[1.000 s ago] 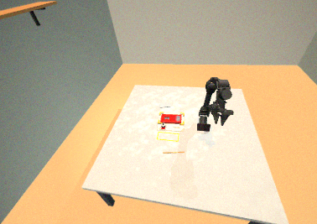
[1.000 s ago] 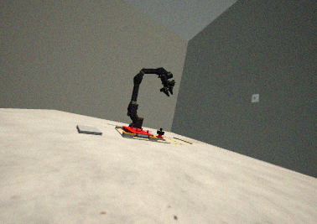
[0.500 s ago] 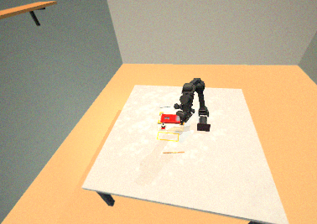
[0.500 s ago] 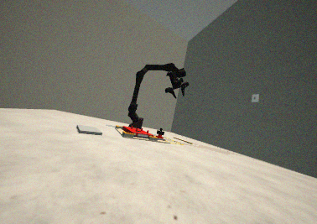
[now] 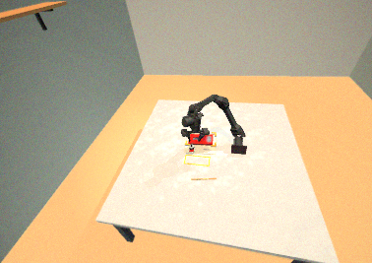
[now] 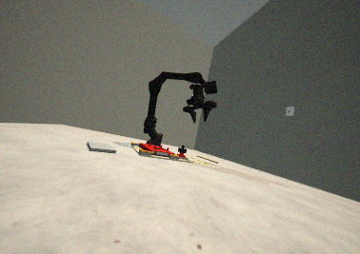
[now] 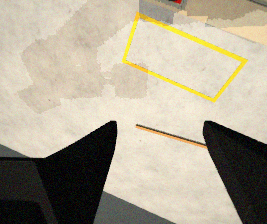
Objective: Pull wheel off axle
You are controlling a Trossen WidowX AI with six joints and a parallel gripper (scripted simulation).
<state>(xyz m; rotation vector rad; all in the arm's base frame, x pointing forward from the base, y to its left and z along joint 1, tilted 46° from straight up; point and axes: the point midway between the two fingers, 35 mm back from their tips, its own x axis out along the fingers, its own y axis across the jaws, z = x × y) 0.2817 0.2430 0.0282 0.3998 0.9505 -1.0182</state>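
The grey wheel lies 5 cm ahead of my gripper tip, 9 cm to the right of it and 16 cm below it. Also, from my gripper tip: axle: 5 cm ahead, 9 cm to the right, 16 cm below.
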